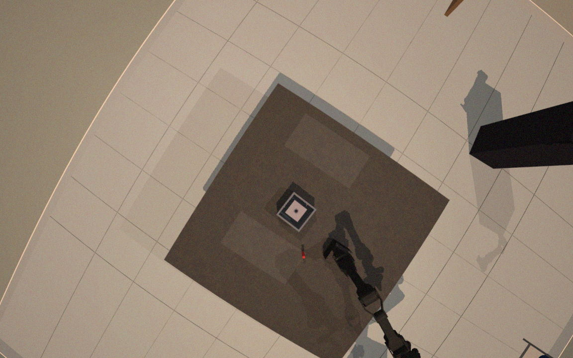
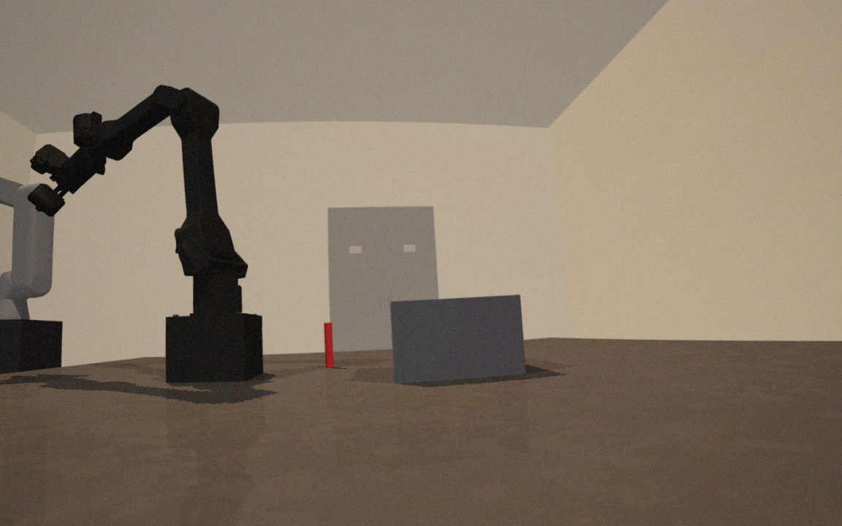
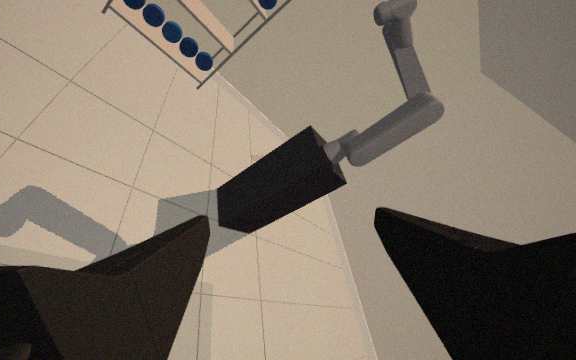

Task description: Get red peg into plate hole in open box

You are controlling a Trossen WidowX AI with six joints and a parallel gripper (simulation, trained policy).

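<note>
The red peg lies 65 cm ahead of my gripper tip, 20 cm to the right of it and 34 cm below it. Round my gripper tip: pale plate (81 cm ahead, 42 cm to the right, 34 cm below); then grey box (81 cm ahead, 42 cm to the right, 35 cm below).
</note>
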